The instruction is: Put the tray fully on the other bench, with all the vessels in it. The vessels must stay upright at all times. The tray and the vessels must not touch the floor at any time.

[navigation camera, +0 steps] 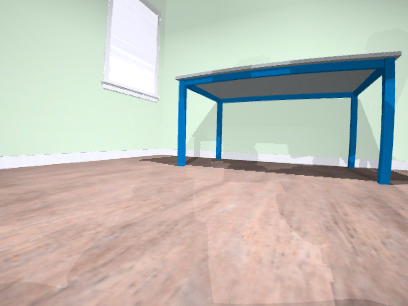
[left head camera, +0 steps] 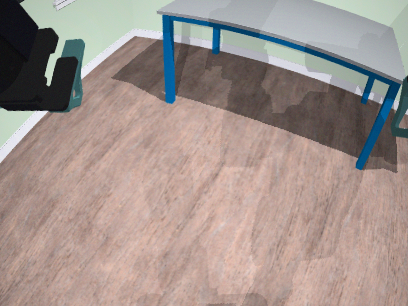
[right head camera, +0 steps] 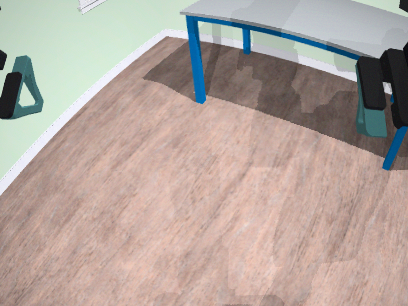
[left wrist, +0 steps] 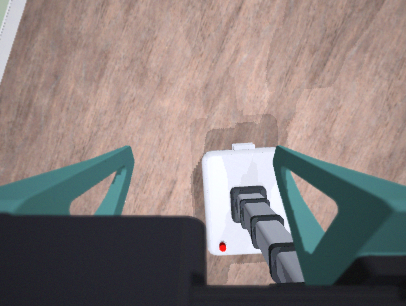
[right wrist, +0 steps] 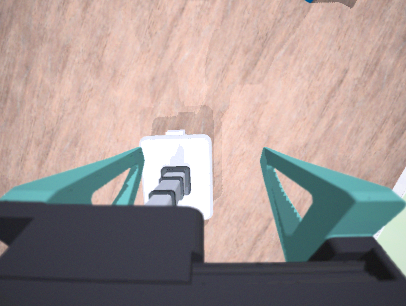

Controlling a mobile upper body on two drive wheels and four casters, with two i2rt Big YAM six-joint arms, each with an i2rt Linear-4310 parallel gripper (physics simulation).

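Frame: origin at the left arm's base, x left, y back, z up, level; metres.
Seen in the pictures: left gripper, between the fingertips: [left head camera: 44,100] [right head camera: 16,107] [left wrist: 203,153]; right gripper, between the fingertips: [right head camera: 394,129] [right wrist: 202,153].
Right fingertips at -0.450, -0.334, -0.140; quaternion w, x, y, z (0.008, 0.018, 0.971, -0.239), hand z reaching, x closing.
A point is followed by its place in that frame, as x, y, z.
A bench with a light grey top and blue legs [left head camera: 280,30] {-0.630, -1.682, -0.648} [right head camera: 300,25] {-0.631, -1.727, -0.648} [navigation camera: 181,125] {0.007, -1.943, -1.065} stands ahead by the wall, beyond a stretch of floor. Whether it is the other bench, I cannot tell. The tray and the vessels do not show in these views. My left gripper [left wrist: 203,153] {-0.003, -0.362, -0.121} is open, with its teal fingers wide apart and nothing between them, high above the floor. My right gripper [right wrist: 202,153] {-0.450, -0.334, -0.140} is also open and holds nothing, high above the floor. In the head camera views, both grippers show partly near the side edges, apart from the bench.
My own white base [left wrist: 220,200] {-0.060, -0.028, -1.150} [right wrist: 200,200] {-0.396, 0.157, -1.150} with its grey column shows below the grippers. Green walls with white skirting meet in a corner left of the bench. A window [navigation camera: 132,50] {0.733, -2.590, -0.099} is on the left wall. Shadows lie under the bench and on the floor.
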